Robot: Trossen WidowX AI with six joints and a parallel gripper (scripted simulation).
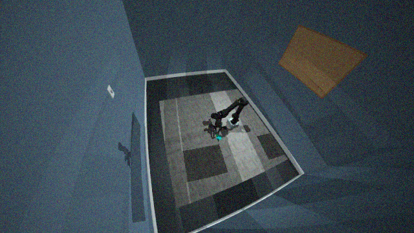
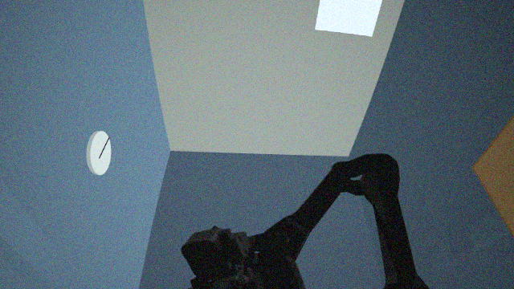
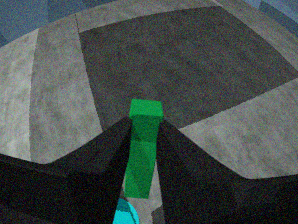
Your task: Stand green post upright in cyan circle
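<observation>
The cyan circle is 13 cm below my gripper tip, 6 cm behind it and 1 cm to the right of it. The rest, counted from my gripper tip: green post 2 cm below, 1 cm behind.
</observation>
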